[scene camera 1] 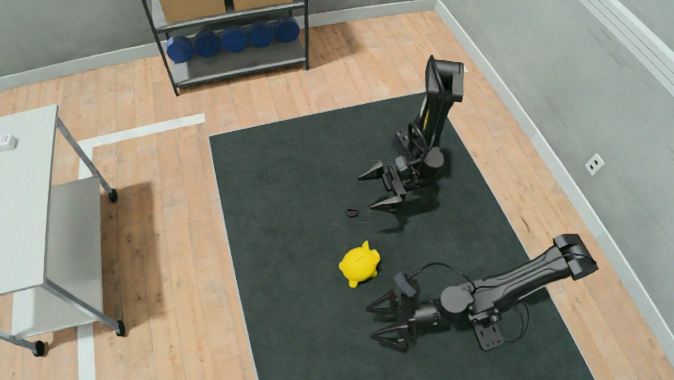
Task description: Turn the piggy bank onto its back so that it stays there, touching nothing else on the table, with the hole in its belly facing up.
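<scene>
The yellow piggy bank (359,266) rests on the dark mat (280,200), in the lower middle of the picture. An ear points toward the top of the picture, and short feet show at its lower edge. A row of small dark marks shows on its upper side; the belly hole does not show. My left gripper (370,322) is open and empty, below the piggy bank in the picture and apart from it. My right gripper (365,193) is open and empty, above the piggy bank in the picture and well apart from it.
A small dark ring-like piece (352,213) lies between the piggy bank and my right gripper, apart from the piggy bank. A white wheeled table (25,200) stands at the left. A shelf rack (306,45) with blue round things stands at the back.
</scene>
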